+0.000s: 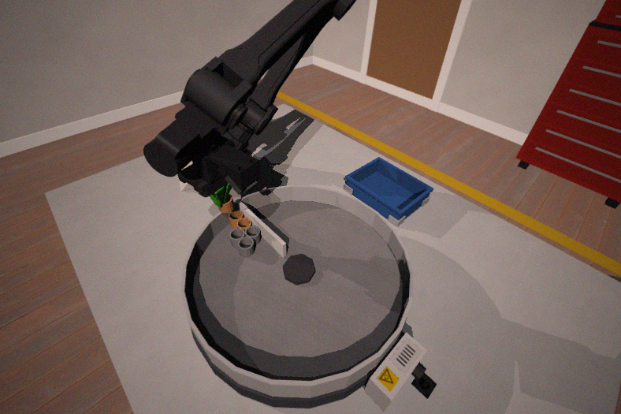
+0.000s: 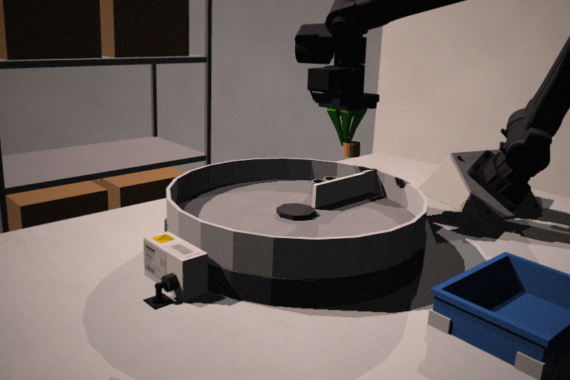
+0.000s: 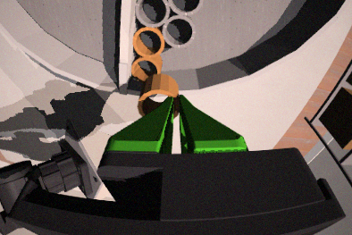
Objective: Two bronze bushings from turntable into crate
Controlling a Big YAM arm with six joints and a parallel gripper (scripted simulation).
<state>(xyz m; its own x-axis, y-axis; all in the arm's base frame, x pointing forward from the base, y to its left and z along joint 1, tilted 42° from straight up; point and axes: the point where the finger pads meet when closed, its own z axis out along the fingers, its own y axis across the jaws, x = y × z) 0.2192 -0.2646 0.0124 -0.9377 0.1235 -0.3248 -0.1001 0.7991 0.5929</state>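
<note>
Now: hand 41 cm to the right of the blue crate, 17 cm short of it and 12 cm above it. The rest, counted from my hand: turntable 18 cm ahead, 9 cm below, 4 cm to the left.
</note>
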